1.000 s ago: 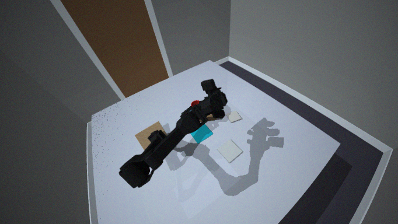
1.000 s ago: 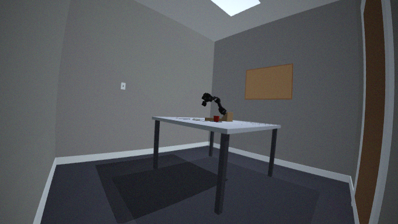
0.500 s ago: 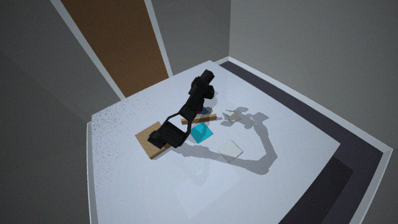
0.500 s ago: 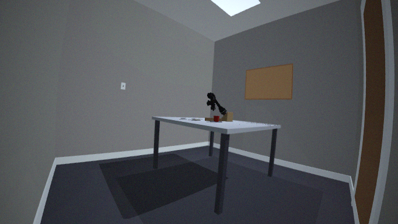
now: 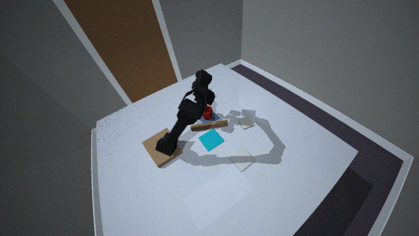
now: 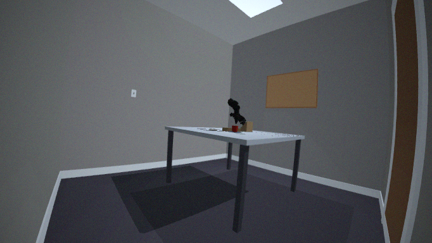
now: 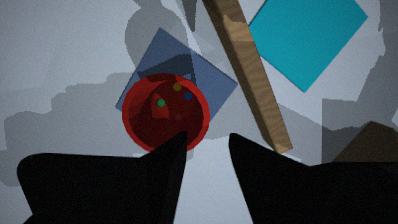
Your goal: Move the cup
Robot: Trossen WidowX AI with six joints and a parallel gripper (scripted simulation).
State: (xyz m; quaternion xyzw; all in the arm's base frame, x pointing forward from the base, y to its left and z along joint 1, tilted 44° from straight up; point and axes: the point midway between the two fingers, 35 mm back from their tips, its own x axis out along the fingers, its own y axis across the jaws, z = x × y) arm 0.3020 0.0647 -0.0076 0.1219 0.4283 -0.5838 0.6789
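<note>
Right now my gripper tip is 30 mm short of the red cup, 10 mm to the right of it and 60 mm above it. The rest, counted from my gripper tip: teal pad 60 mm behind, 140 mm to the right, 110 mm below; blue pad 30 mm ahead, 10 mm to the left, 110 mm below.
</note>
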